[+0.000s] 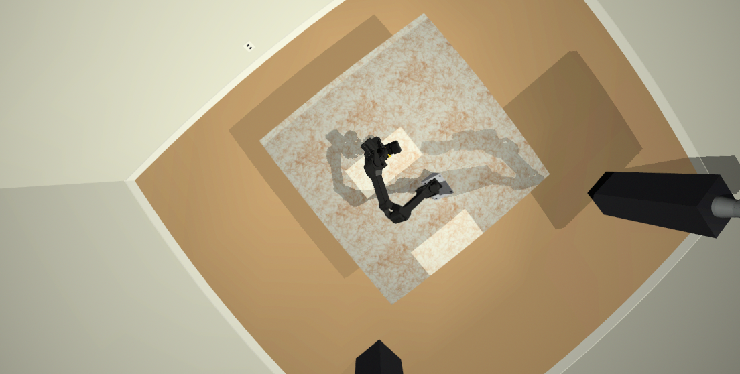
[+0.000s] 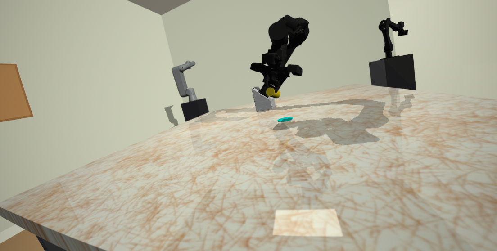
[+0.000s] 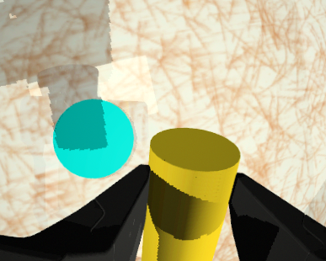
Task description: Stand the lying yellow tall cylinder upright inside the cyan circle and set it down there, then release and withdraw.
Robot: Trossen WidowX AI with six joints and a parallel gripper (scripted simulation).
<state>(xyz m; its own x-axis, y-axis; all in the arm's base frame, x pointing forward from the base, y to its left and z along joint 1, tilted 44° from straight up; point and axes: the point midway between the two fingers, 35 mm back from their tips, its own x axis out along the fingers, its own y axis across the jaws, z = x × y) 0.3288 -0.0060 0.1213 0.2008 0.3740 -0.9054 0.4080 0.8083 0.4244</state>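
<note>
Now: the cyan circle 110 mm below my gripper tip and 30 mm to the left of it. The rest, counted from my gripper tip: yellow tall cylinder: 20 mm behind, 10 mm to the left, 10 mm below.
</note>
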